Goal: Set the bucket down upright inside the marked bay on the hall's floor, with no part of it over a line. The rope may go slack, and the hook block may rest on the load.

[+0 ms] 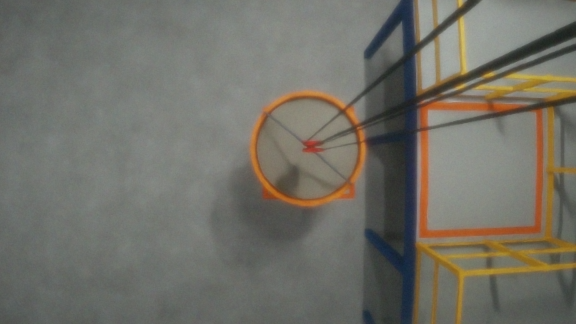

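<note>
The bucket is round with an orange rim and a grey inside, left of the blue barrier. It looks level and hangs from the red hook block, which is over its middle at a thin bar or bail across the opening. The hook is shut on the bucket. Its shadow lies apart, to the lower left, so the bucket is off the floor; its height cannot be told. The marked bay is an orange outline on the floor at the right, beyond the barrier. The bucket is wholly outside it.
A blue barrier with side braces runs from top to bottom between bucket and bay. Yellow frames stand above the bay and below it, with yellow bars at its right side. Dark ropes slant from the hook block to the upper right.
</note>
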